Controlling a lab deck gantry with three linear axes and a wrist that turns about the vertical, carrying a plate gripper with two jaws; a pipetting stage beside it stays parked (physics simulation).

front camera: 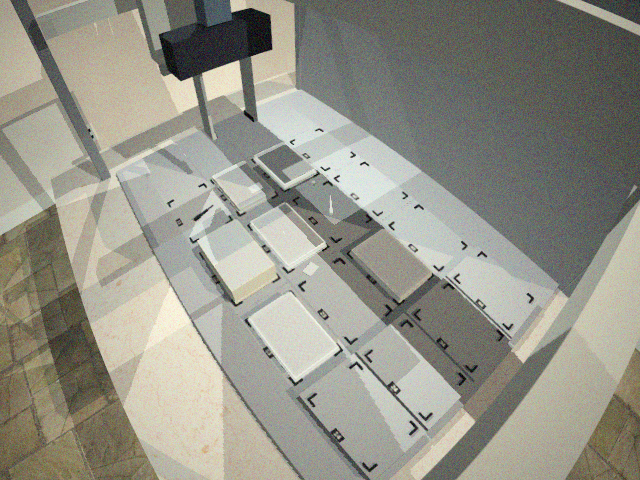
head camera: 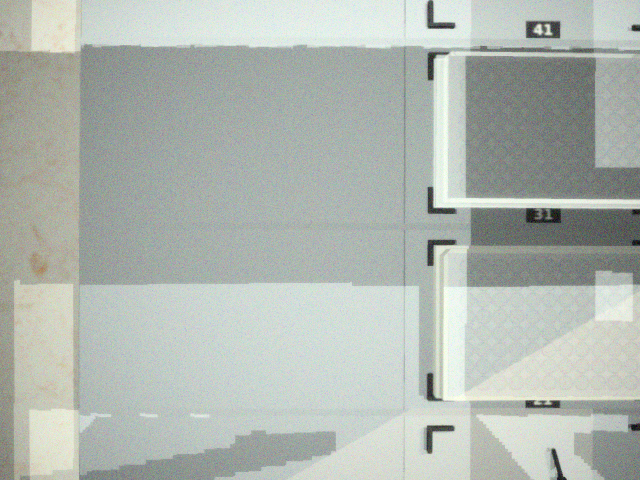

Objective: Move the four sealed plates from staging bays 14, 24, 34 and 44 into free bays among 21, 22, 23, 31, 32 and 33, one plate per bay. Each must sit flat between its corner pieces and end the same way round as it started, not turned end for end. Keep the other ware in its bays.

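Frame: origin at the robot's base, x up, y back, z right, level; centimetres.
Seen in the pictures: gripper, between the fingertips: [front camera: 231,125]; robot's base, origin of its link: [front camera: 169,203].
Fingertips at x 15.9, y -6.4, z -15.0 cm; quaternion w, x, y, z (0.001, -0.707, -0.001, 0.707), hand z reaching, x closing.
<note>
Offsets run from my fingertips to a thing's top centre. "pt": to the spot under its first point.
My gripper [front camera: 232,127] is open and empty, its jaws hanging beyond bays 21 and 31. It does not show in the head view. A pale plate @[dx -14.5, dy +0.0, dz +0.0 cm] [front camera: 240,184] [head camera: 532,351] lies in bay 21, and a white-rimmed plate @[dx -14.5, dy +0.0, dz -10.7 cm] [front camera: 284,164] [head camera: 529,129] in bay 31; both look flat between their visible corner pieces. Their right ends are cut off in the head view. A plate @[dx -14.5, dy -16.4, dz +0.0 cm] [front camera: 286,235] lies in bay 22 and a grey-shaded plate @[dx -14.5, dy -32.8, dz -10.7 cm] [front camera: 391,262] in bay 33. Bays 14, 24, 34 and 44 hold no plates. I cannot read which way round the plates sit.
A tall block @[dx -11.8, dy -16.4, dz +10.7 cm] [front camera: 237,258] stands in bay 12 and a low white plate @[dx -14.5, dy -32.8, dz +10.7 cm] [front camera: 294,333] in bay 13. A dark pen-like item @[dx -15.2, dy -1.3, dz +9.9 cm] [front camera: 203,212] [head camera: 556,463] lies in bay 11. A thin pale pointed item @[dx -15.2, dy -15.4, dz -11.3 cm] [front camera: 330,205] is at bay 32. A small white square @[pt dx -15.8, dy -24.7, dz +0.9 cm] [front camera: 310,268] lies near bay 23.
</note>
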